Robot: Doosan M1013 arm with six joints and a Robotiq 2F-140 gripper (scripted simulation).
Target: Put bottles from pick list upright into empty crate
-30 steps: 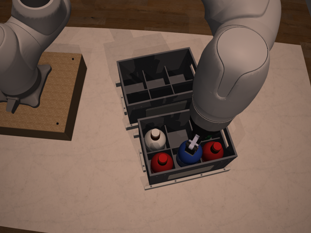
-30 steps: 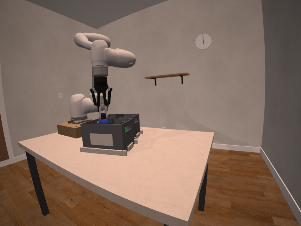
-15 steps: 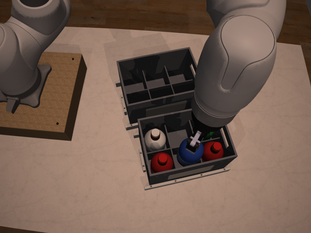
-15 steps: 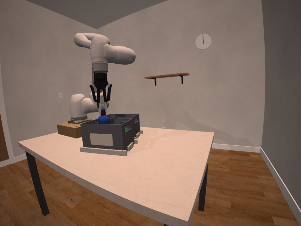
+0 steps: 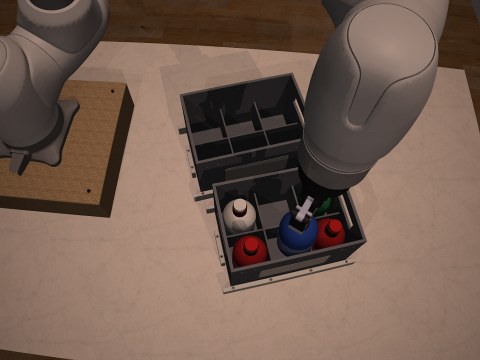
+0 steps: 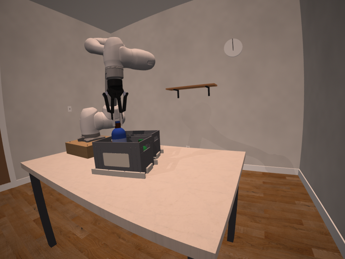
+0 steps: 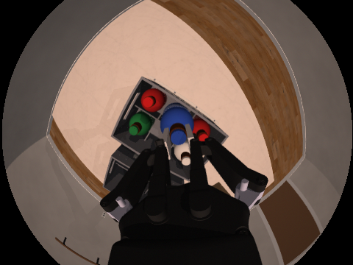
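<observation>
Right now the blue bottle is 8 cm below my hand. Round my hand: green bottle: 20 cm below, 11 cm to the left, 5 cm ahead; then pick list: 39 cm to the left, 28 cm below, 19 cm behind; then white bottle: 20 cm below, 11 cm behind, 5 cm to the left.
</observation>
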